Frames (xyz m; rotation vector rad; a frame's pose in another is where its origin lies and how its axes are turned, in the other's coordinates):
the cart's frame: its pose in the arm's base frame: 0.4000 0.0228 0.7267 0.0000 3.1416 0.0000
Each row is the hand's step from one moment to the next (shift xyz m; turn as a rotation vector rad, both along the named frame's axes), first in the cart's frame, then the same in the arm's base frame.
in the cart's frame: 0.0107 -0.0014 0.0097 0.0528 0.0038 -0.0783
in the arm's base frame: -0.0107 -0.0014 -0.0097 -0.0528 0.0038 0.0783
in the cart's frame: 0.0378 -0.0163 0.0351 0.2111 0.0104 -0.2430
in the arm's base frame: -0.0378 -0.0163 -0.0351 -0.2111 0.0104 0.2430
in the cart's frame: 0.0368 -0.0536 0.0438 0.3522 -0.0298 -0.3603
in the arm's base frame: -0.0368 -0.0536 -0.0438 -0.3522 -0.0298 0.3603
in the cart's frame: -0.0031 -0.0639 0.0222 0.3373 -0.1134 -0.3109
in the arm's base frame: 0.0031 -0.0639 -0.0222 -0.3373 -0.1134 0.3109
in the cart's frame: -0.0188 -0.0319 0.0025 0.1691 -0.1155 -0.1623
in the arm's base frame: 0.0188 -0.0319 -0.0025 -0.1691 -0.1155 0.1623
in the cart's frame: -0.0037 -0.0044 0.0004 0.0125 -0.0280 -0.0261
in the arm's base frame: 0.0037 -0.0044 -0.0004 -0.0125 -0.0280 0.0261
